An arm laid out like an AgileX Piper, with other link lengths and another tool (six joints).
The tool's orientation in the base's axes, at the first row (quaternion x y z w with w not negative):
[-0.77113 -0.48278 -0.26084 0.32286]
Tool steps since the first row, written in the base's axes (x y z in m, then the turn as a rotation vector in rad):
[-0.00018 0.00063 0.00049 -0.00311 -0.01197 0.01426]
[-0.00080 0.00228 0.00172 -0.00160 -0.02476 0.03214]
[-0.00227 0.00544 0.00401 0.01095 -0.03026 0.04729]
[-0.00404 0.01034 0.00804 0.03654 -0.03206 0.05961]
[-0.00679 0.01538 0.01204 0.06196 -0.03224 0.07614]
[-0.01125 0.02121 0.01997 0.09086 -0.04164 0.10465]
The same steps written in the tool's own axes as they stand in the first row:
[0.00064 -0.00049 0.00013 0.00205 -0.00245 -0.01860]
[0.00222 -0.00190 0.00051 0.00805 -0.00131 -0.03978]
[0.00509 -0.00483 0.00125 0.02069 0.00821 -0.05269]
[0.01009 -0.00903 0.00212 0.03863 0.02912 -0.05980]
[0.01476 -0.01417 0.00303 0.06044 0.04832 -0.06847]
[0.02200 -0.02209 0.00180 0.08687 0.07075 -0.09159]

